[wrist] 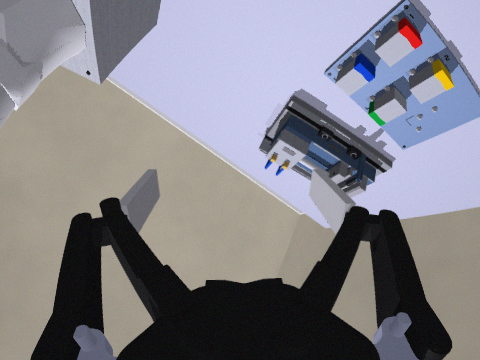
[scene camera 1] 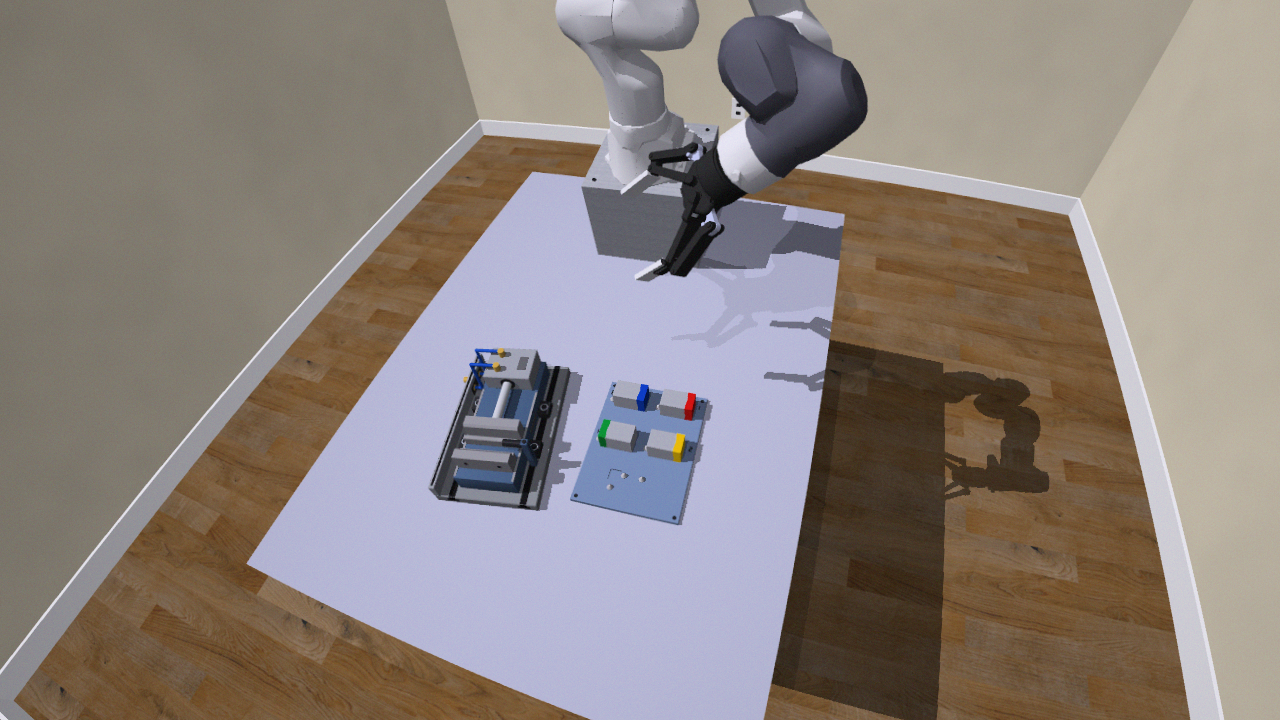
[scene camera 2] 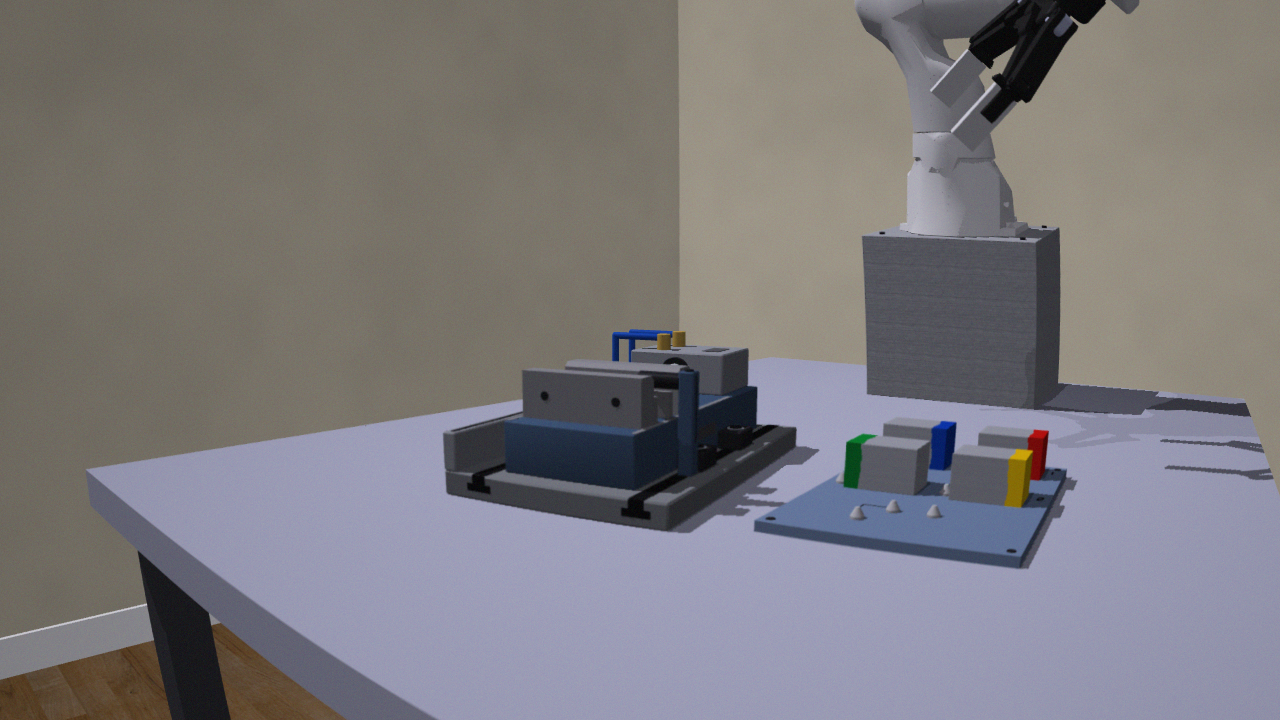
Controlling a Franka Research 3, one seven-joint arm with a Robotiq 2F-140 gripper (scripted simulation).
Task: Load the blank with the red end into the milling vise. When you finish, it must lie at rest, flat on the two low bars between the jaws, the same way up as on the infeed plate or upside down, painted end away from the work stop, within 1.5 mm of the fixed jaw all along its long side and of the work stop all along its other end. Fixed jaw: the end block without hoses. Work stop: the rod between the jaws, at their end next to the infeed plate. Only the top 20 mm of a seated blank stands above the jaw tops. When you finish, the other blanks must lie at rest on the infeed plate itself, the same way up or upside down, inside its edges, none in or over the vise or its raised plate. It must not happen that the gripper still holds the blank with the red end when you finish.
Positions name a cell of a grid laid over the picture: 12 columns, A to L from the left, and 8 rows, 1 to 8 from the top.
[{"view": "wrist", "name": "my gripper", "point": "F5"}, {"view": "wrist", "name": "yellow-ended blank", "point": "K2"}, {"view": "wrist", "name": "green-ended blank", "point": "J3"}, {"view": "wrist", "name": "blue-ended blank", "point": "J2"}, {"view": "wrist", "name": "hosed end block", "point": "H4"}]
